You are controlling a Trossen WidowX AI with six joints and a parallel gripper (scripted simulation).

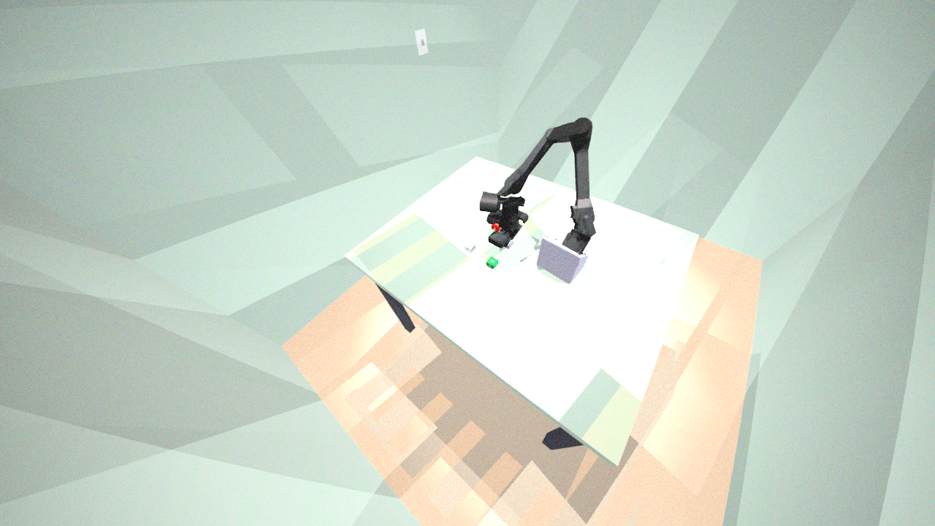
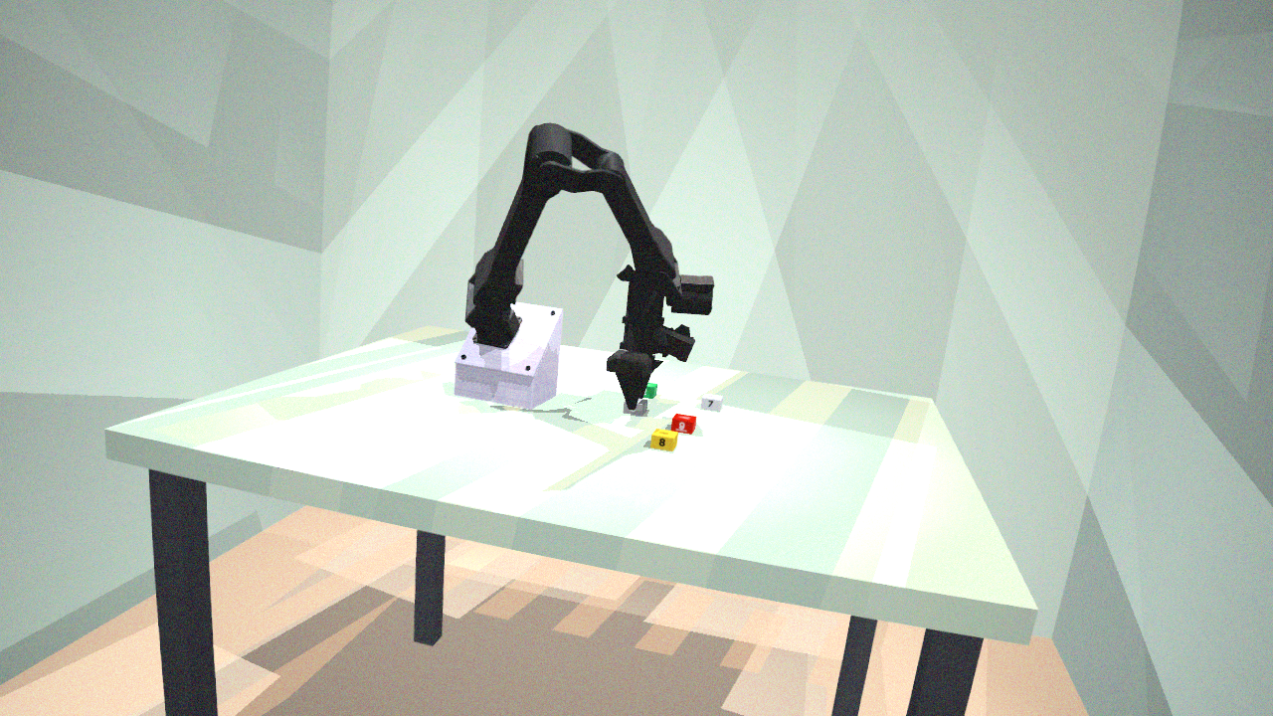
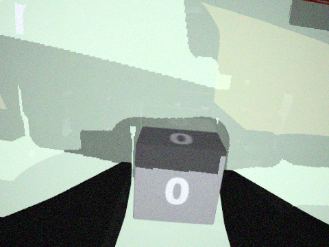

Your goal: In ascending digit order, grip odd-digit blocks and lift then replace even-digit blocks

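Right now the grey block marked 0 is right at my gripper tip. From my gripper tip the other things lie so: red block: 90 mm ahead, 40 mm to the right; then white block marked 7: 100 mm ahead, 110 mm to the left; then green block: 20 mm behind, 110 mm to the left.
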